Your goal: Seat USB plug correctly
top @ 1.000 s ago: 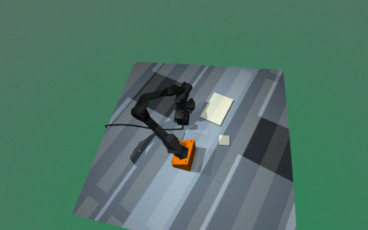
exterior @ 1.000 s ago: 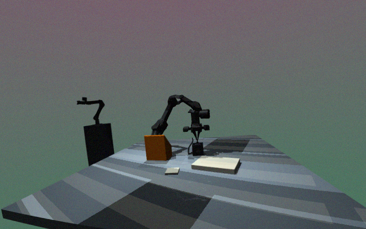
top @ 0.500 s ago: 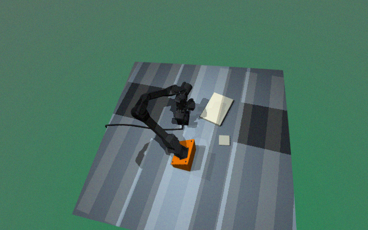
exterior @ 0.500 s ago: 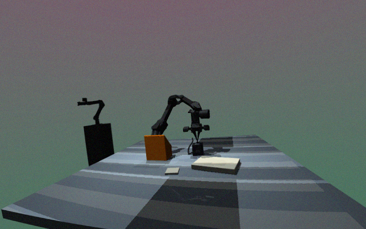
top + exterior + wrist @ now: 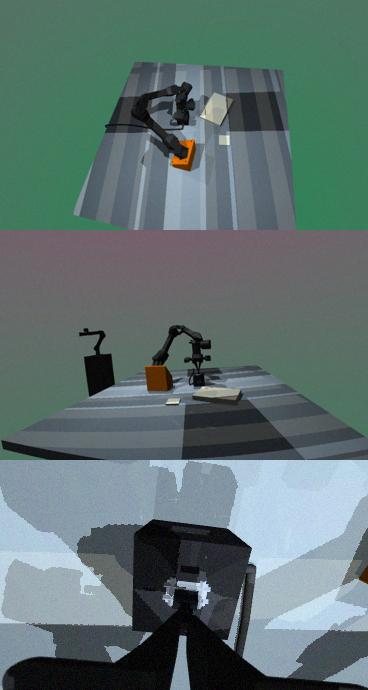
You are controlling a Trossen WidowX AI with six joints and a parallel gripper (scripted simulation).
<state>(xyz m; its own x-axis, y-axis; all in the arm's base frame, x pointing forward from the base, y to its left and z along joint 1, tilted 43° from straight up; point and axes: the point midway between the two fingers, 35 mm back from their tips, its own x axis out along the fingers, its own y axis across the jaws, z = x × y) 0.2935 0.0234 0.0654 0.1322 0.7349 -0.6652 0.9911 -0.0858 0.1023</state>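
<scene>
The dark USB plug lies 2 cm below my gripper tip. Round my gripper tip: flat cream slab 24 cm to the right, 11 cm ahead, 9 cm below; small cream tile 30 cm to the right, 13 cm behind, 10 cm below.
</scene>
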